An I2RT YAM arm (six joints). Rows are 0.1 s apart.
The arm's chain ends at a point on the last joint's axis. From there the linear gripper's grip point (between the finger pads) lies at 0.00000 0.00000 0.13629 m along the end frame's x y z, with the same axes.
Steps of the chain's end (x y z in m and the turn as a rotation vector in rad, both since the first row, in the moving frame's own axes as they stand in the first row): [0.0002 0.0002 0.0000 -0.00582 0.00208 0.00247]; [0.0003 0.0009 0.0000 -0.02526 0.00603 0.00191]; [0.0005 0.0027 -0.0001 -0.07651 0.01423 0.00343]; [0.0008 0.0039 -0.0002 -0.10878 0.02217 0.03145]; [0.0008 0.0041 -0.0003 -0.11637 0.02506 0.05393]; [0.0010 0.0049 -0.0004 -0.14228 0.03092 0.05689]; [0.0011 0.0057 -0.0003 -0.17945 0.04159 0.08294]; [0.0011 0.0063 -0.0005 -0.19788 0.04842 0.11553]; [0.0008 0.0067 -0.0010 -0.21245 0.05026 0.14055]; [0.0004 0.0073 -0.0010 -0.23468 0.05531 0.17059]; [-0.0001 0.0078 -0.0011 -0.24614 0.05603 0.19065]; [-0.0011 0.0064 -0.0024 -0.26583 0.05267 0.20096]
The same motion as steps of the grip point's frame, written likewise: [0.0005 0.0010 0.0000 -0.00582 0.00208 0.00247]; [0.0011 0.0043 0.0000 -0.02526 0.00603 0.00191]; [0.0024 0.0131 -0.0005 -0.07651 0.01423 0.00343]; [0.0036 0.0187 -0.0010 -0.10878 0.02217 0.03145]; [0.0038 0.0200 -0.0013 -0.11637 0.02506 0.05393]; [0.0046 0.0243 -0.0018 -0.14228 0.03092 0.05689]; [0.0057 0.0302 -0.0026 -0.17945 0.04159 0.08294]; [0.0061 0.0334 -0.0033 -0.19788 0.04842 0.11553]; [0.0055 0.0358 -0.0042 -0.21245 0.05026 0.14055]; [0.0051 0.0395 -0.0049 -0.23468 0.05531 0.17059]; [0.0042 0.0415 -0.0054 -0.24614 0.05603 0.19065]; [0.0023 0.0427 -0.0074 -0.26583 0.05267 0.20096]
